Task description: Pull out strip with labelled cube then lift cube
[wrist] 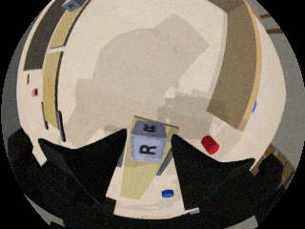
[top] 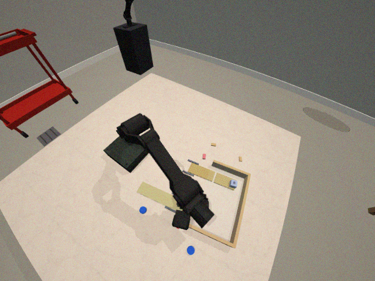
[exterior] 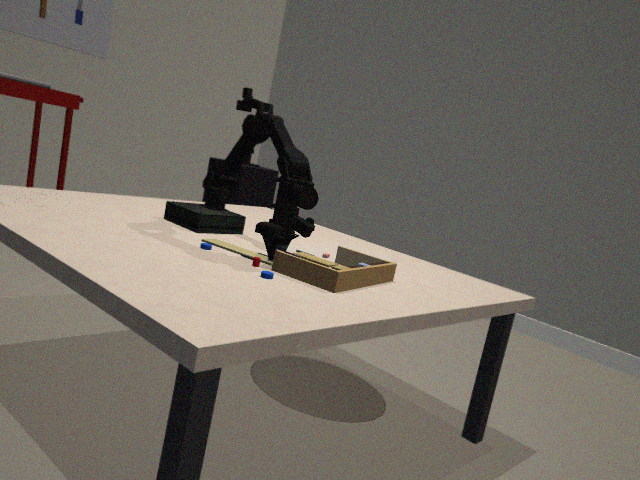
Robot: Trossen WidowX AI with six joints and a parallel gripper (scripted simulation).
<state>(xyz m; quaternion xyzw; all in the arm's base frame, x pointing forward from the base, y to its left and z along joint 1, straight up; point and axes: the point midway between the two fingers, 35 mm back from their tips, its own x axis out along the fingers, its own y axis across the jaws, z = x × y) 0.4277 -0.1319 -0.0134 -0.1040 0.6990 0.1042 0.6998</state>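
Now: gripper tip 1 cm short of the red disc and 9 cm to the left of it. Round my gripper tip: pink block (4 cm behind, 27 cm to the left, 1 cm below).
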